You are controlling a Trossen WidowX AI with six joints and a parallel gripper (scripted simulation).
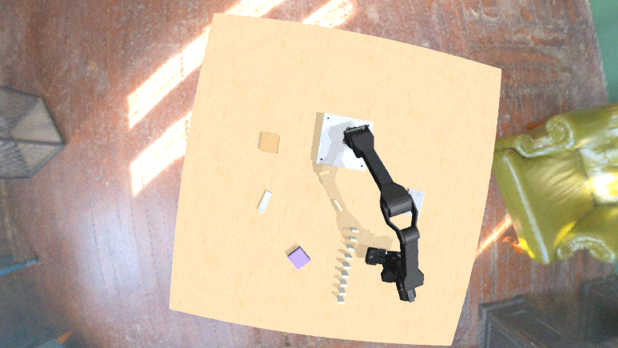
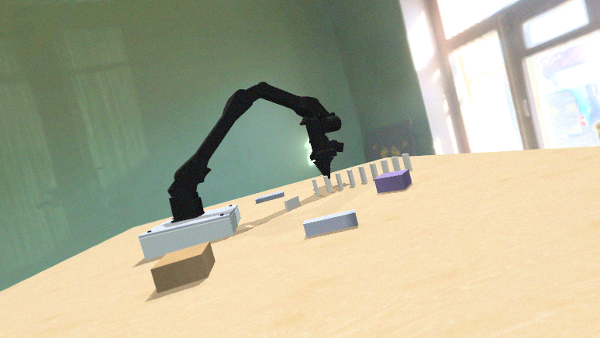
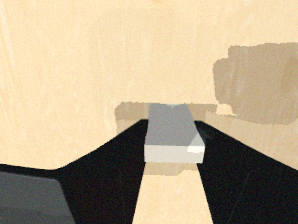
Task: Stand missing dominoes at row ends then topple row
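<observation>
My gripper tip is 51 cm to the left of the grey bar, 6 cm past it and 1 cm above it. From my gripper tip the other things lie so: tan block 55 cm to the right, 28 cm behind, 1 cm below; then purple block 32 cm to the right, 12 cm ahead, 1 cm below; then flat grey plate 22 cm behind, 7 cm to the left, 2 cm below.
</observation>
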